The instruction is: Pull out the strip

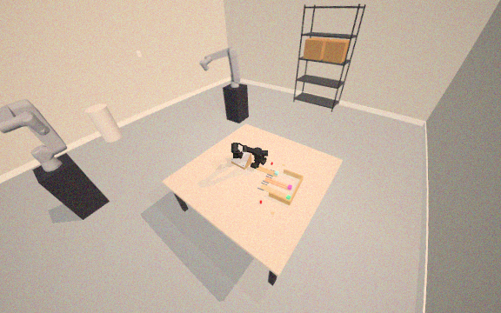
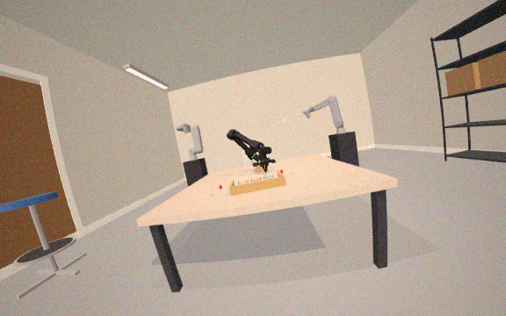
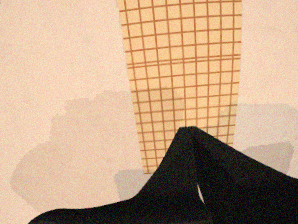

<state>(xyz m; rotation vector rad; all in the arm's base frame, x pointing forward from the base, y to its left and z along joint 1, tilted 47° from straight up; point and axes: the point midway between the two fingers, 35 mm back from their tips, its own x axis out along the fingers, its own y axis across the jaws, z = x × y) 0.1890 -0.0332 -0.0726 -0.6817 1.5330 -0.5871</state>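
My gripper tip is now 9 cm short of the tan gridded strip and 1 cm to the right of it.
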